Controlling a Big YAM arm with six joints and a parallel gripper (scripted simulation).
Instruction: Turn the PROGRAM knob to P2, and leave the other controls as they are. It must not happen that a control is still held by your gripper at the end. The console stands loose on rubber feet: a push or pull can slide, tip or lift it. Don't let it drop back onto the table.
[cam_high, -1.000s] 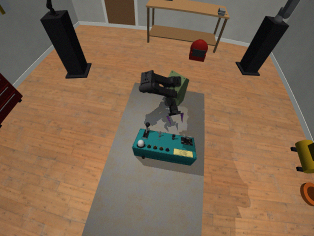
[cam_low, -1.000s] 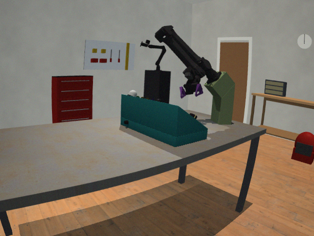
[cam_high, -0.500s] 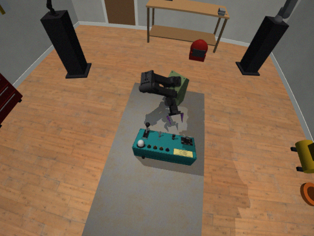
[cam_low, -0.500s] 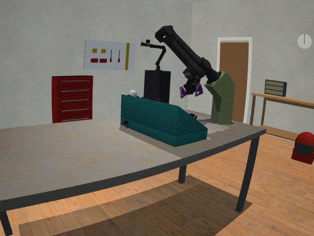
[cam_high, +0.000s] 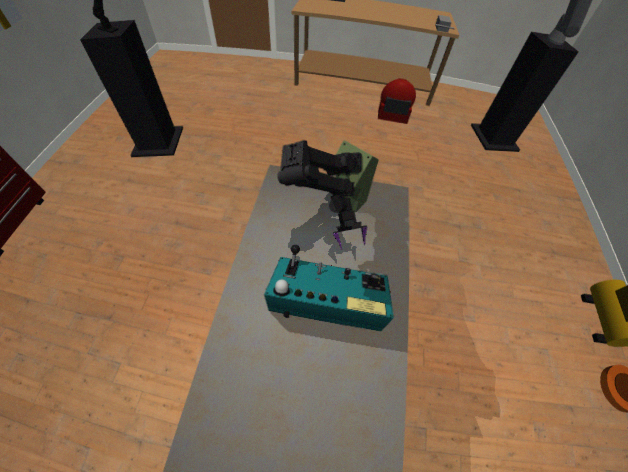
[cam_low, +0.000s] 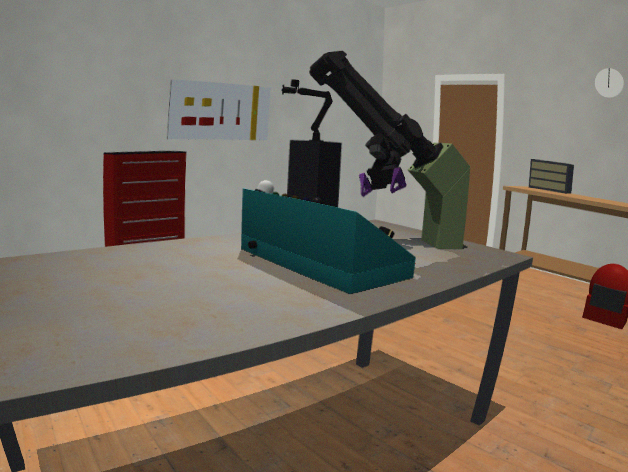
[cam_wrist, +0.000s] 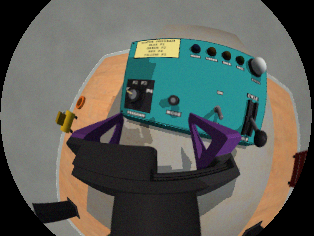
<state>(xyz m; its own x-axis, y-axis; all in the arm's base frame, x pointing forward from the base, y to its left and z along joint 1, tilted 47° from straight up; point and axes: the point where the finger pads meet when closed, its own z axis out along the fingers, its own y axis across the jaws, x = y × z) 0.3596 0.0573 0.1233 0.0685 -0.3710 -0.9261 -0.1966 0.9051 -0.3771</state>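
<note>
Right now the small black knob is 80 mm ahead of my hand, 20 mm to the right of it and 90 mm below it. Also, from my hand: toggle: 50 mm ahead, 140 mm to the right, 100 mm below; black-ball lever: 250 mm to the right, 90 mm below; teal console: 110 mm ahead, 80 mm to the right, 120 mm below.
</note>
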